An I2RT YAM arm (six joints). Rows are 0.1 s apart.
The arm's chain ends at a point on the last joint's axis. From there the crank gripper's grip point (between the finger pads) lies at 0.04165 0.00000 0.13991 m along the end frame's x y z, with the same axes.
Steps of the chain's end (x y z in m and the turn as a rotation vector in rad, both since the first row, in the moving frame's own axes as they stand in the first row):
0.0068 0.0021 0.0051 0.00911 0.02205 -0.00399
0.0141 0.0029 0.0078 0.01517 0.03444 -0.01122
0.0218 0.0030 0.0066 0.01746 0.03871 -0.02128
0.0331 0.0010 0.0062 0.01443 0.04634 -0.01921
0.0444 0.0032 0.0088 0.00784 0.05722 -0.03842
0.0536 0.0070 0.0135 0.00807 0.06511 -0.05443
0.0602 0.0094 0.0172 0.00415 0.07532 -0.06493
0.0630 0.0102 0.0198 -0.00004 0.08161 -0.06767
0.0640 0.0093 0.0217 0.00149 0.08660 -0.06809
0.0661 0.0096 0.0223 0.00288 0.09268 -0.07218
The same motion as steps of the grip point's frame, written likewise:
0.0099 0.0007 0.0041 0.00911 0.02205 -0.00399
0.0189 0.0003 0.0063 0.01517 0.03444 -0.01122
0.0271 -0.0004 0.0049 0.01746 0.03871 -0.02128
0.0395 -0.0019 0.0041 0.01443 0.04634 -0.01921
0.0523 0.0004 0.0062 0.00784 0.05722 -0.03842
0.0625 0.0034 0.0105 0.00807 0.06511 -0.05443
0.0705 0.0058 0.0137 0.00415 0.07532 -0.06493
0.0742 0.0070 0.0159 -0.00004 0.08161 -0.06767
0.0758 0.0059 0.0176 0.00149 0.08660 -0.06809
0.0787 0.0057 0.0178 0.00288 0.09268 -0.07218

